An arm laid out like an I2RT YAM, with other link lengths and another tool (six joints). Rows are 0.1 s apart.
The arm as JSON. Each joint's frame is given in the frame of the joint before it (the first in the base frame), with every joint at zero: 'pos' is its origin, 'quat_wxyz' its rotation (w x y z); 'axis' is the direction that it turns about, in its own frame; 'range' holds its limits. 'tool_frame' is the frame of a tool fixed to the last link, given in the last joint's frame.
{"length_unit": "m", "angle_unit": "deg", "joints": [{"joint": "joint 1", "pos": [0.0, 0.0, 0.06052], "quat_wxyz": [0.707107, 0.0, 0.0, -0.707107], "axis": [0.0, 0.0, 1.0], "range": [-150.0, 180.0]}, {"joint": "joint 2", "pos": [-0.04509, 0.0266, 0.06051], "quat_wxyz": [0.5, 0.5, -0.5, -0.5], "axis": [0.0, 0.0, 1.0], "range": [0.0, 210.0]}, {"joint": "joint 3", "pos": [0.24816, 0.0, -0.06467], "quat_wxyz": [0.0, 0.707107, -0.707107, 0.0], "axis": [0.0, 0.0, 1.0], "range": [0.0, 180.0]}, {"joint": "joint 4", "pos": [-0.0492, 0.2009, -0.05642], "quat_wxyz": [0.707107, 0.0, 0.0, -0.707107], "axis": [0.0, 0.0, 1.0], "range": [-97.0, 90.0]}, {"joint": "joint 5", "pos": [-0.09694, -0.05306, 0.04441], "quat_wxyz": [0.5, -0.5, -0.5, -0.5], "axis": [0.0, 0.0, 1.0], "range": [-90.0, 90.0]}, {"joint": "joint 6", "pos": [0.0, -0.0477, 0.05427], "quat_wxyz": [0.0, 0.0, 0.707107, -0.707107], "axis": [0.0, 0.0, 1.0], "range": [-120.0, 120.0]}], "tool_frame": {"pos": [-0.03, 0.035, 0.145], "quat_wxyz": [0.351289, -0.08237, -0.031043, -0.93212]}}
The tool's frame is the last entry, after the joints.
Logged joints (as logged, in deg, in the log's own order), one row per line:
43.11 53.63 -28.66 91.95 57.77 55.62
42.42 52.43 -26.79 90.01 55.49 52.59
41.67 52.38 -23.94 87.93 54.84 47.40
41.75 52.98 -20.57 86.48 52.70 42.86
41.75 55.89 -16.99 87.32 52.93 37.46
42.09 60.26 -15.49 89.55 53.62 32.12
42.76 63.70 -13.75 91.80 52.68 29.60
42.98 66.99 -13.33 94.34 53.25 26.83
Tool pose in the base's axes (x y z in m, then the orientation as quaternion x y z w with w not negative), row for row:
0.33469 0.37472 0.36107 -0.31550 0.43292 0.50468 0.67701
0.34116 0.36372 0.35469 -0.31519 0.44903 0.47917 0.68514
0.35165 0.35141 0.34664 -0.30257 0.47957 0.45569 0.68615
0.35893 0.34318 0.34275 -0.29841 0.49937 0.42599 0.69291
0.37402 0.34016 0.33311 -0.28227 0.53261 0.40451 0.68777
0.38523 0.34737 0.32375 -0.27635 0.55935 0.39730 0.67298
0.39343 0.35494 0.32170 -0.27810 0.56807 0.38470 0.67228
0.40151 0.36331 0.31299 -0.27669 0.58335 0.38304 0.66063
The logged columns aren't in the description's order. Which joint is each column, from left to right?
Columns, left to right: joint 1, joint 3, joint 5, joint 2, joint 6, joint 4.
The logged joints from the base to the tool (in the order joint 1, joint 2, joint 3, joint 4, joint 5, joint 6), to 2 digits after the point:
43.11 91.95 53.63 55.62 -28.66 57.77
42.42 90.01 52.43 52.59 -26.79 55.49
41.67 87.93 52.38 47.40 -23.94 54.84
41.75 86.48 52.98 42.86 -20.57 52.70
41.75 87.32 55.89 37.46 -16.99 52.93
42.09 89.55 60.26 32.12 -15.49 53.62
42.76 91.80 63.70 29.60 -13.75 52.68
42.98 94.34 66.99 26.83 -13.33 53.25

